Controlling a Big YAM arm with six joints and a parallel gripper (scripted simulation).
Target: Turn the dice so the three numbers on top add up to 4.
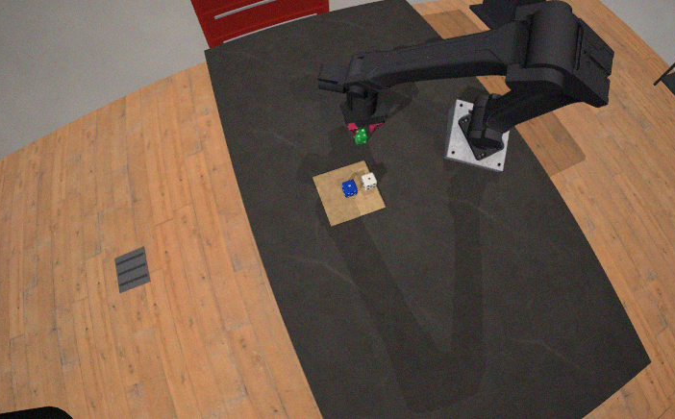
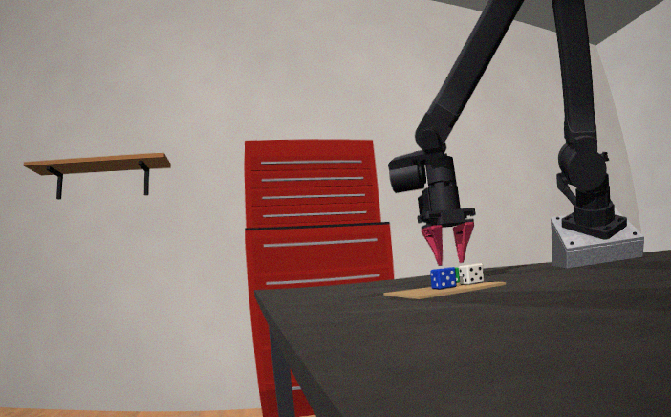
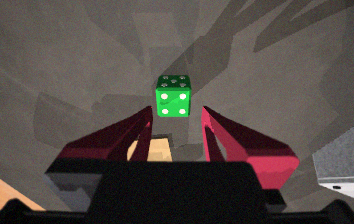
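Right now the green die is 30 mm below my hand. Also, from my hand: blue die (90 mm ahead, 130 mm to the left, 30 mm below); then white die (40 mm ahead, 130 mm to the left, 30 mm below); then tan mat (90 mm ahead, 130 mm to the left, 40 mm below).
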